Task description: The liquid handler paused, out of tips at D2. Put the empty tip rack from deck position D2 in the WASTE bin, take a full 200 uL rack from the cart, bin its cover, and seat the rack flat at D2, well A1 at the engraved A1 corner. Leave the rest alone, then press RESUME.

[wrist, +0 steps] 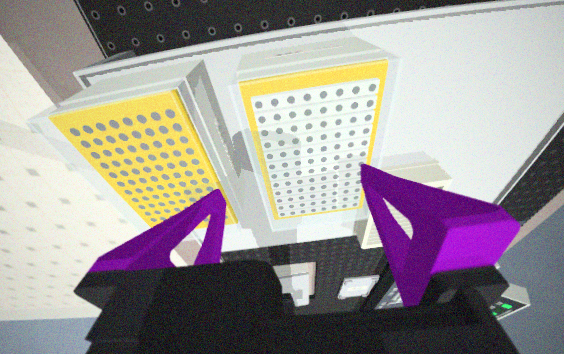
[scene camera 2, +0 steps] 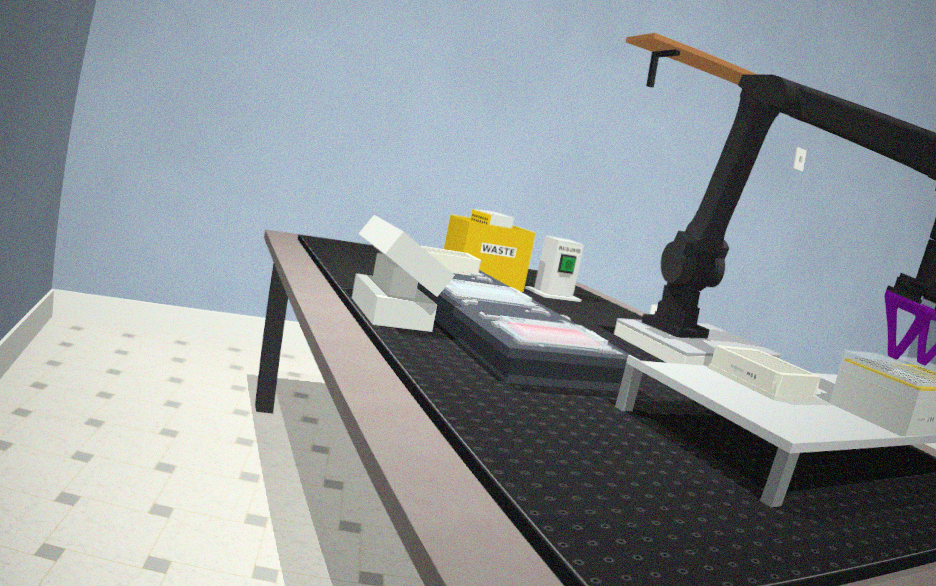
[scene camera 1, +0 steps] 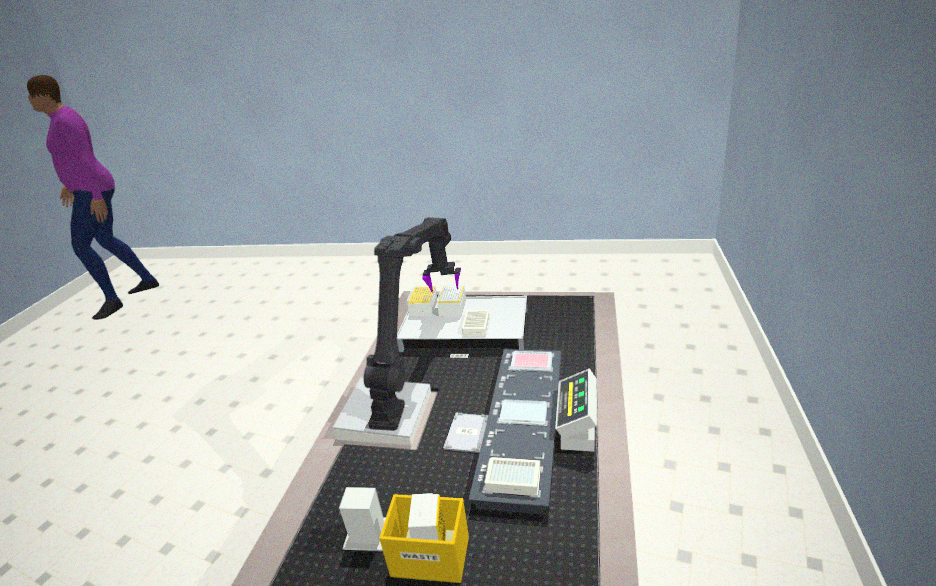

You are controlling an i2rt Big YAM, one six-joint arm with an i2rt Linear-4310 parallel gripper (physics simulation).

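Where they show: gripper, fingertip midpoint: (wrist: 288,184) (scene camera 2: 907,361) (scene camera 1: 444,290); arm's base at its link origin: (scene camera 2: 674,329) (scene camera 1: 387,415).
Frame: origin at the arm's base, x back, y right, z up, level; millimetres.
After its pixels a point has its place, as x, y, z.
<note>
My gripper (scene camera 1: 444,288) {-99, -580, 108} (scene camera 2: 911,359) {-99, -580, 108} (wrist: 288,184) {-99, -580, 108} is open and empty, close above the cart (scene camera 1: 504,314) {-323, -524, 30} (scene camera 2: 752,414) {-360, -555, 30} (wrist: 465,75) {-265, -602, 30}. In the wrist view its fingertips appear either side of the rack with white rows in a yellow rim (scene camera 1: 451,295) {-127, -553, 101} (wrist: 320,145) {-123, -602, 101}; the exact height is unclear. A clear cover outline shows around this rack. An all-yellow-topped rack (scene camera 1: 421,296) {-13, -551, 101} (wrist: 140,155) {-13, -617, 101} stands left of it. Deck position D2 (scene camera 1: 528,385) {-418, -121, 17} holds no rack. The WASTE bin (scene camera 1: 424,562) {-212, 504, 35} (scene camera 2: 459,234) {-287, 430, 70} holds a tilted white and yellow rack (scene camera 1: 423,514) {-214, 454, 129} (scene camera 2: 498,218) {-218, 398, 121}. The RESUME box (scene camera 1: 360,517) {-53, 423, 70} (scene camera 2: 552,272) {-76, 363, 26} shows its green button (scene camera 2: 567,263) {-47, 355, 52}.
A cream box (scene camera 1: 475,322) {-227, -425, 59} (scene camera 2: 763,372) {-268, -477, 55} (wrist: 371,232) {-195, -418, 58} stands on the cart beside the racks. The deck bears a pink plate (scene camera 1: 531,360) {-426, -232, 31} at D1, a pale blue plate (scene camera 1: 523,412) {-407, 17, 31} at D3 and a cream rack (scene camera 1: 511,476) {-385, 256, 33} at D5. A console (scene camera 1: 576,407) {-552, 66, 90} stands beside it.
</note>
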